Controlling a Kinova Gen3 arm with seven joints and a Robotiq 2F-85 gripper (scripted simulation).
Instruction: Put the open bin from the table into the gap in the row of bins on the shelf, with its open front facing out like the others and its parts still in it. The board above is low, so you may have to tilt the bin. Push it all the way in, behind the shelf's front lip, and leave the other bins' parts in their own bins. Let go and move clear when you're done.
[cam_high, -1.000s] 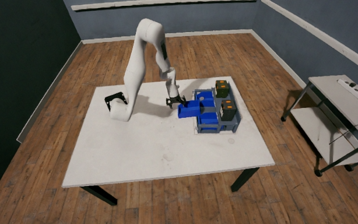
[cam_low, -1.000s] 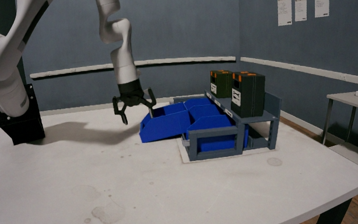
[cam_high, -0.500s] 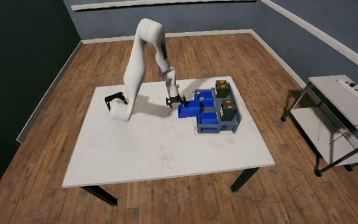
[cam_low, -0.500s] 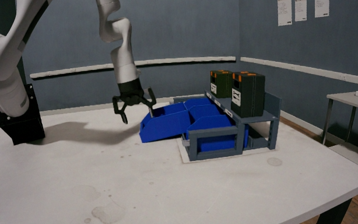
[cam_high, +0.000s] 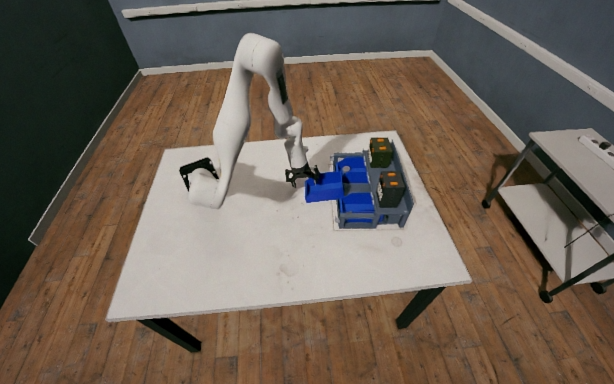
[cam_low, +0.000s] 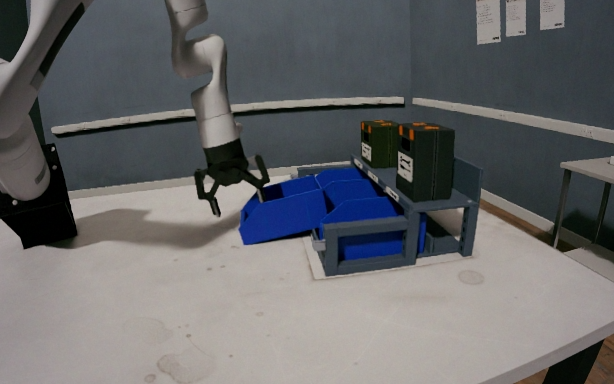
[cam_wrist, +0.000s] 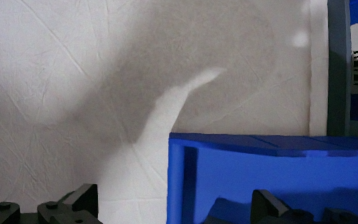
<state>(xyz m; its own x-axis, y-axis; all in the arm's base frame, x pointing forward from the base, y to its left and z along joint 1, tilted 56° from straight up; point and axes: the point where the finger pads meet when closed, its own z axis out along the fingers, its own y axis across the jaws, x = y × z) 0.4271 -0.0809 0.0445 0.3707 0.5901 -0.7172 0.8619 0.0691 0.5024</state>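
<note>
The grey block is 5 cm to the right of my hand, 3 cm below it and 2 cm ahead of it. Also, from my hand: grey shelf 24 cm ahead, 11 cm to the right, 1 cm above.
</note>
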